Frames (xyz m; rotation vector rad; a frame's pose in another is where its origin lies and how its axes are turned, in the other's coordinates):
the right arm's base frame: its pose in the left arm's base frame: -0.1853 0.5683 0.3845 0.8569 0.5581 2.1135
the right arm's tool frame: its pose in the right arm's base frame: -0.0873 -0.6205 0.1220 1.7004 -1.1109 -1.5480
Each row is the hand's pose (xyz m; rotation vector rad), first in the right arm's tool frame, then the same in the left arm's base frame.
Working: the right arm's tool frame: its pose in the left arm's base frame: 0.2516 0.8875 0.0458 1.3777 1.5361 -0.6458

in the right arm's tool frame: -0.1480 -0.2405 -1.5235 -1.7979 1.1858 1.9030
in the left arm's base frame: -0.4357 2.0743 0.7668 0.7922 0.1843 2.3357
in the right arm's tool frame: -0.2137 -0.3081 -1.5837 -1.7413 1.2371 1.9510
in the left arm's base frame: -0.5227 2.0806 0.8368 0.8480 0.1549 2.3708
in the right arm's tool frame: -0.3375 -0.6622 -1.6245 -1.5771 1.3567 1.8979
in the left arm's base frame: -0.8814 1.9781 0.8933 1.0094 0.2621 2.3891
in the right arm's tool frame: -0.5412 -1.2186 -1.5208 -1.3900 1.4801 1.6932
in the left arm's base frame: -1.3965 1.6686 0.9200 1.1883 0.5375 2.3481
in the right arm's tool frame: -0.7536 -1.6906 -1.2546 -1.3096 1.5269 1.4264
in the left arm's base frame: -1.7841 1.2348 0.9032 1.2389 0.8534 2.2514
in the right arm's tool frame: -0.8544 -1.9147 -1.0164 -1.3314 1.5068 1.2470
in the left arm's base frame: -1.9354 0.9327 0.8483 1.1801 1.0383 2.1681
